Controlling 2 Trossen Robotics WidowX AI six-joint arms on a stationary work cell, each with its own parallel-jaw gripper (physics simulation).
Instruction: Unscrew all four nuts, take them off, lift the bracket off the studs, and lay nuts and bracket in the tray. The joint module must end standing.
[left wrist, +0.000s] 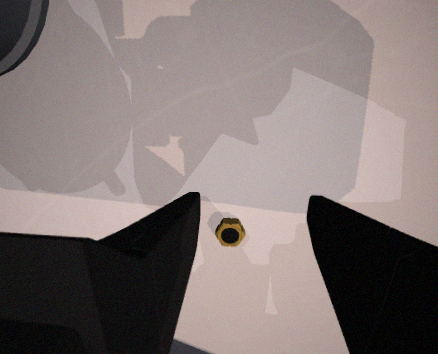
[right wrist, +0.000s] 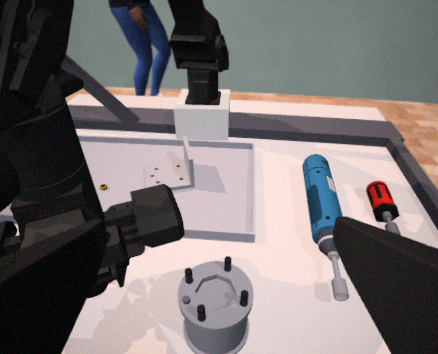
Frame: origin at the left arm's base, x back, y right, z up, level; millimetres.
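Seen in the pictures: left gripper, fingertip midpoint: (left wrist: 254, 205) (right wrist: 100, 290); right gripper, fingertip midpoint: (right wrist: 221, 229); left arm's base, origin of the base link: (right wrist: 203, 98).
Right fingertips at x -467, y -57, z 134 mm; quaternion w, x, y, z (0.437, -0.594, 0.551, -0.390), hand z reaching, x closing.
Note:
Pixels of each thing's middle, then the offset from my right fingertips to it.
- grey joint module, body centre: (right wrist: 215, 306) dx +59, dy +7, dz -161 mm
- L-shaped bracket, body centre: (right wrist: 167, 164) dx +286, dy +95, dz -167 mm
- blue power screwdriver, body centre: (right wrist: 324, 213) dx +202, dy -123, dz -178 mm
- red-handled driver, body centre: (right wrist: 384, 209) dx +218, dy -209, dz -183 mm
- white block, body centre: (right wrist: 204, 113) dx +467, dy +57, dz -166 mm
A brass nut (left wrist: 230, 234) lies flat on the table in the left wrist view. My left gripper (left wrist: 254, 205) is partly open and empty, its fingertips on either side of and slightly beyond the nut in that view. In the right wrist view the grey joint module (right wrist: 216, 327) stands upright, its four black studs bare. The L-shaped bracket (right wrist: 172, 175) lies in the tray (right wrist: 220, 235) with one plate upright. Another brass nut (right wrist: 103, 187) lies in the tray, left of the bracket. My right gripper (right wrist: 221, 229) is wide open and empty. The left arm hides part of the tray.
A blue power screwdriver (right wrist: 322, 197) with a socket tip and a red-handled driver (right wrist: 381, 199) lie right of the tray. The black left arm (right wrist: 52, 155) reaches in at the left. A white block (right wrist: 202, 120) carrying a black arm stands behind the tray, by the grey rail (right wrist: 310, 127).

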